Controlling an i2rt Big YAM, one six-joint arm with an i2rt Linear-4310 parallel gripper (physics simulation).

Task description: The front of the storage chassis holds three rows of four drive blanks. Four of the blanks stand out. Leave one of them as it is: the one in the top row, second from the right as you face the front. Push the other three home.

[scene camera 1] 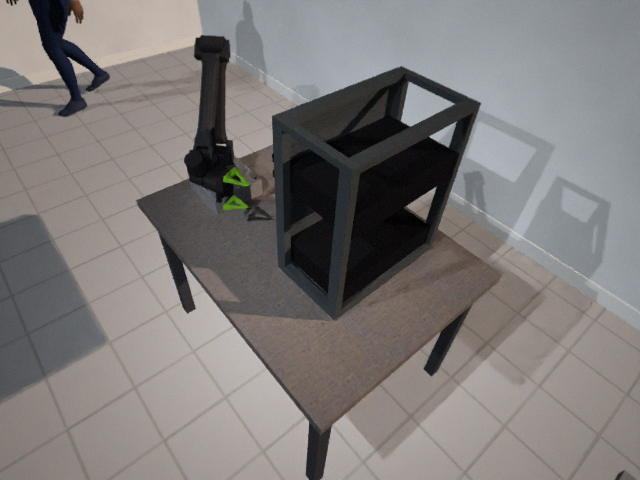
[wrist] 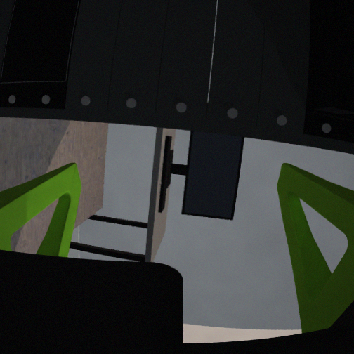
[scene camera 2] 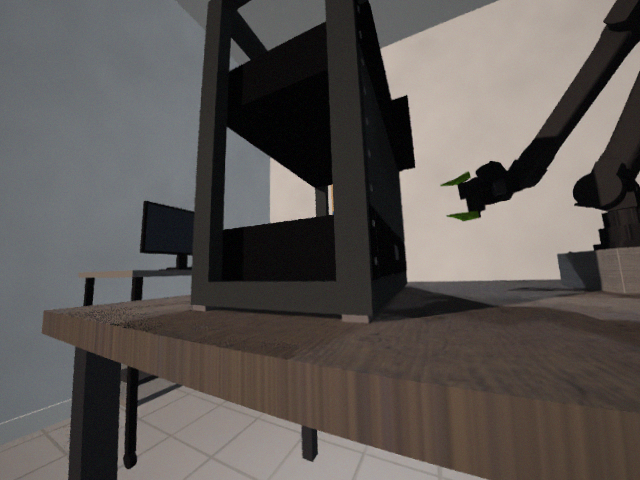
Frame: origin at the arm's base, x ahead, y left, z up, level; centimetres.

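Where they show: gripper, fingertip midpoint: (scene camera 1: 248, 196) (scene camera 2: 444, 200); arm's base, origin of the base link: (scene camera 2: 633, 248).
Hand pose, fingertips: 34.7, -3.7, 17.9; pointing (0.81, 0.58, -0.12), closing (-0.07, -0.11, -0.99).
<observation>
Each offset is from my fingertips to the top centre of the thing, as dx, dy, dz. "spot": to the spot under its first point. Level surfaces: height alone.
The dark rack {+21.4, +31.0, +34.1} (scene camera 1: 345, 237) (scene camera 2: 351, 170) holds an upper black unit (scene camera 1: 403, 175) (scene camera 2: 284, 77) and a lower black unit (scene camera 1: 315, 253) (scene camera 2: 289, 253). I cannot tell from these views which is the storage chassis. A dark block {spot: +4.3, +26.8, +10.1} (scene camera 2: 404, 133) juts from the rack's front at upper-middle height; single drive blanks cannot be told apart. The front is turned away in scene camera 1. My gripper (scene camera 1: 248, 195) (scene camera 2: 444, 200) (wrist: 178, 174) is open and empty, apart from the rack's front and lower than the jutting block. A dark panel with round grey dots (wrist: 181, 107) crosses the top of the wrist view.
The rack stands on the wooden table {dz -25.7} (scene camera 1: 248, 310) (scene camera 2: 465, 351) (wrist: 30, 145), facing the arm's base (scene camera 1: 206, 198) (scene camera 2: 620, 268). A second desk (scene camera 2: 108, 273) (wrist: 156, 200) with a monitor (scene camera 2: 168, 227) (wrist: 214, 175) stands beyond. A person (scene camera 1: 59, 51) is on the floor behind the arm.
</observation>
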